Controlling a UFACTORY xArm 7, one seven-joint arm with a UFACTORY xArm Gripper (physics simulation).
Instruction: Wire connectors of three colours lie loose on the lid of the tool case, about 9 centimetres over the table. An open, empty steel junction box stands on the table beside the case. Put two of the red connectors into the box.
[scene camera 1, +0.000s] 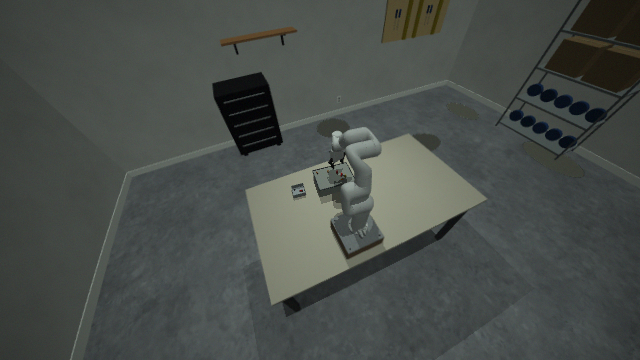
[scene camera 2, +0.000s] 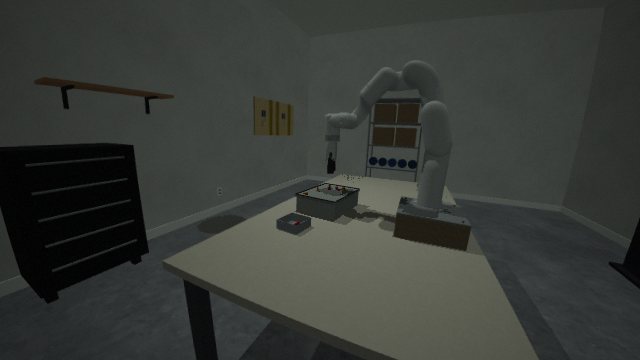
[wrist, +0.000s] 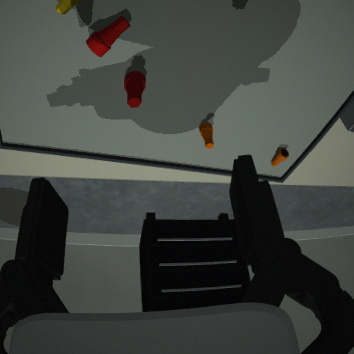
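Where they show: gripper, fingertip midpoint: (scene camera 1: 337, 165) (scene camera 2: 331, 172) (wrist: 140, 183); arm's base, link origin: (scene camera 1: 357, 225) (scene camera 2: 427, 207).
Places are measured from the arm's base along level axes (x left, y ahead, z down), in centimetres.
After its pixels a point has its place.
Note:
A red connector (scene camera 1: 301, 190) @(y 47.7, x 27.0, z 8.6 cm) (scene camera 2: 297, 223) @(y 47.6, x 27.5, z 8.7 cm) lies in the small grey junction box (scene camera 2: 286, 225) @(y 48.1, x 34.4, z 7.2 cm) beside the tool case. Two red connectors lie near each other on the pale lid (scene camera 1: 322, 180) @(y 45.5, x 9.3, z 0.9 cm) (wrist: 30, 100) @(y 52.0, x -12.3, z 0.9 cm): one red connector (wrist: 107, 37) @(y 45.4, x -6.8, z -0.3 cm) tilted across the wrist view, and a darker red connector (wrist: 134, 89) @(y 48.5, x -4.5, z -1.0 cm) in the arm's shadow. Two orange connectors (wrist: 206, 134) @(y 52.2, x 2.0, z -0.4 cm) (wrist: 280, 156) @(y 53.8, x 10.4, z -0.1 cm) lie nearer the lid's far edge. Part of a yellow connector (wrist: 67, 6) @(y 43.7, x -9.5, z 0.0 cm) shows at the top of the wrist view. My gripper (scene camera 1: 337, 163) @(y 48.2, x -4.2, z -8.8 cm) (scene camera 2: 331, 170) @(y 48.2, x -4.2, z -8.8 cm) (wrist: 140, 183) @(y 48.2, x -4.2, z -8.8 cm) is open and empty, above the lid's far side.
The tool case (scene camera 2: 312, 206) @(y 48.5, x 13.9, z 5.2 cm) stands on the table (scene camera 1: 415, 185) @(y 20.9, x -61.7, z 9.7 cm) (scene camera 2: 350, 280) @(y 15.1, x 49.2, z 9.8 cm), its lid edged by a dark raised rim. The arm's base (scene camera 1: 357, 240) @(y -9.2, x 4.4, z 0.2 cm) (scene camera 2: 432, 227) @(y -2.9, x 14.1, z 3.3 cm) is at the table's near side. A black drawer cabinet (scene camera 1: 248, 112) (wrist: 195, 265) stands on the floor beyond the table.

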